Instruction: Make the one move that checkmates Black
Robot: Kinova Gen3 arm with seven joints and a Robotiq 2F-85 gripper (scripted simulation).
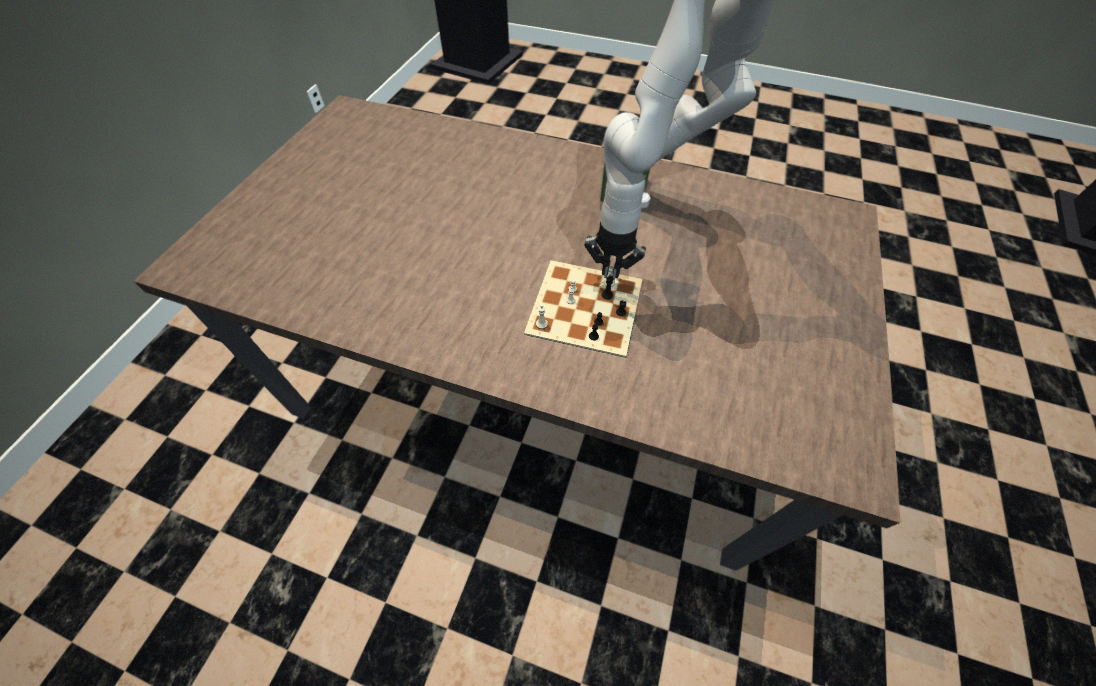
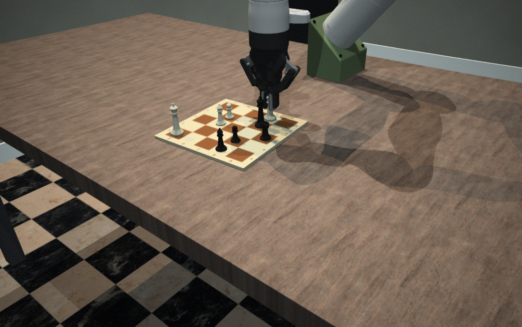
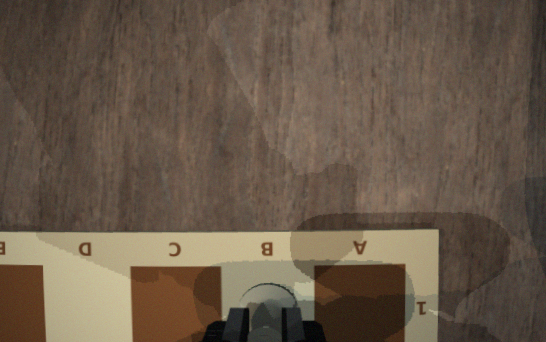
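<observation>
The white queen is 2 cm below my hand. Round my hand: white pawn 5 cm ahead, 7 cm to the right, 3 cm below; black king 3 cm ahead, 1 cm to the left, 1 cm below; chessboard 8 cm ahead, 2 cm to the right, 5 cm below.
</observation>
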